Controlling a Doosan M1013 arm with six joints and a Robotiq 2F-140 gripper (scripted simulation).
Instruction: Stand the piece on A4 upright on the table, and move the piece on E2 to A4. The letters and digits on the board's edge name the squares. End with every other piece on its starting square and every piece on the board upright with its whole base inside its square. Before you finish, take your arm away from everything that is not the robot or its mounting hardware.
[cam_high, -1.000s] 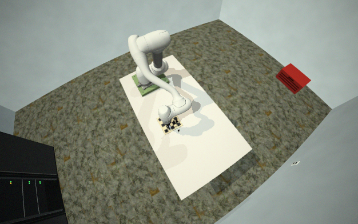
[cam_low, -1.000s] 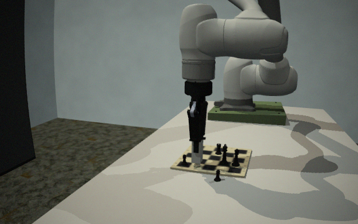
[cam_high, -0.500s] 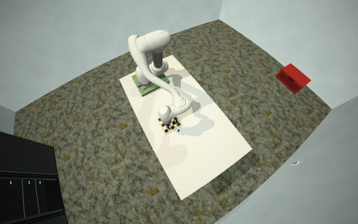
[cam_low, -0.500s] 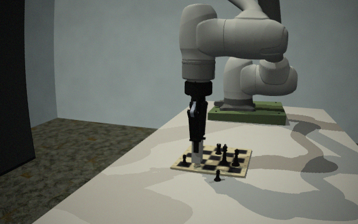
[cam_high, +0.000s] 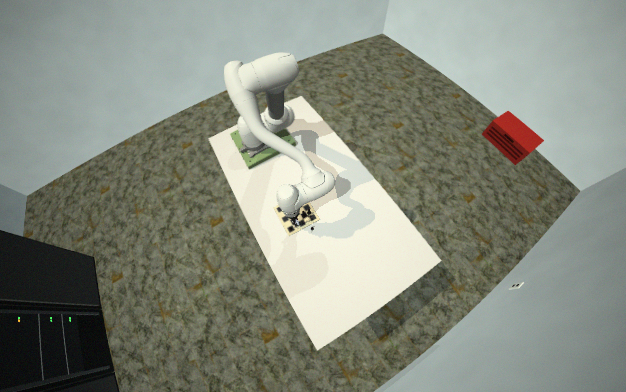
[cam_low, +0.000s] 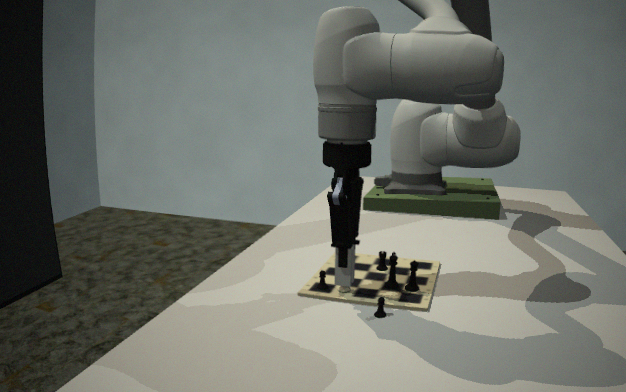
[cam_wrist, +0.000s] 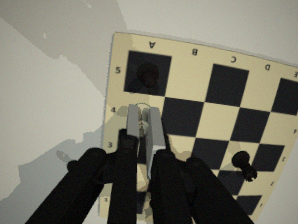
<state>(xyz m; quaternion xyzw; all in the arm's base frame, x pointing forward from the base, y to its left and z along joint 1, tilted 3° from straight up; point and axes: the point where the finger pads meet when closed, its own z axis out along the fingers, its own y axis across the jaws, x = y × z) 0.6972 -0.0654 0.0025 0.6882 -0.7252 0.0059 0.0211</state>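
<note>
The white piece lies 30 mm below my hand. The rest, counted from my hand: chessboard: 70 mm behind, 50 mm below, 40 mm to the left; then black rook: 110 mm behind, 50 mm to the left, 30 mm below.
</note>
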